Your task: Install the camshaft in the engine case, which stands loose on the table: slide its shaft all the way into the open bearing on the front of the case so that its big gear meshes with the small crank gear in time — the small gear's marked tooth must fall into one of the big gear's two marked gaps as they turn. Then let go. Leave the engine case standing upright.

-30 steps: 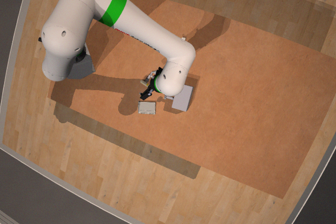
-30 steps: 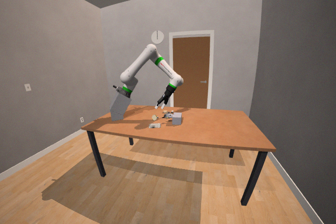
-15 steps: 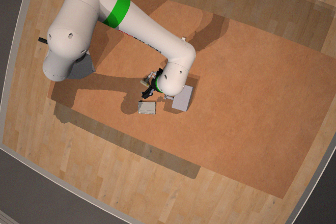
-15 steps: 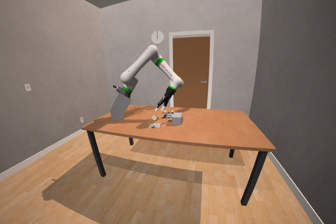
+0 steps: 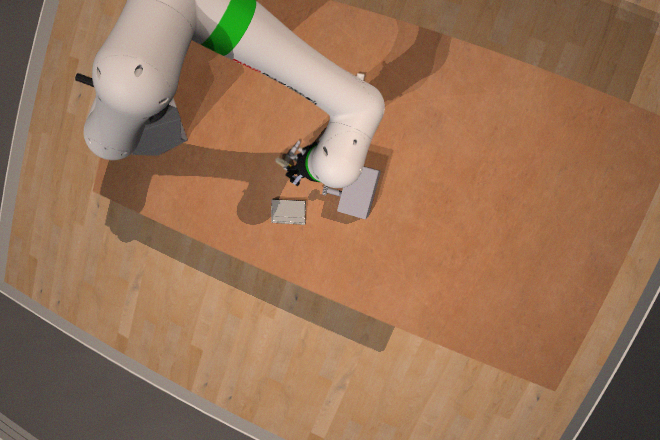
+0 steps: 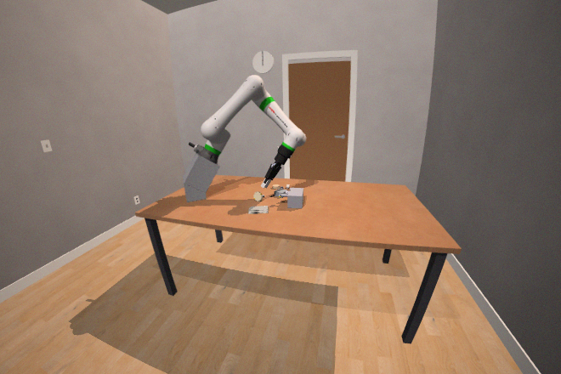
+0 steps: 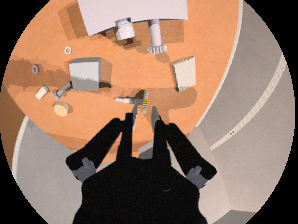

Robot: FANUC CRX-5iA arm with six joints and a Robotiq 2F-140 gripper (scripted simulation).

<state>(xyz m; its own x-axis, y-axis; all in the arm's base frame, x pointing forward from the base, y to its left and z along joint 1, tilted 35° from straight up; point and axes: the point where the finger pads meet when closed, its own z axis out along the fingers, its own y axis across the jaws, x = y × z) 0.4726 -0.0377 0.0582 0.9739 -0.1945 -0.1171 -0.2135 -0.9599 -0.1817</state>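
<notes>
Now: the crank gear 11 cm ahead of my hand, 6 cm below it and 4 cm to the right of it. Also, from my hand: grey block (11 cm to the left, 11 cm below, 6 cm ahead); then flat grey plate (16 cm to the right, 12 cm below, 1 cm ahead); then bolt (22 cm to the left, 11 cm below, 4 cm ahead).
</notes>
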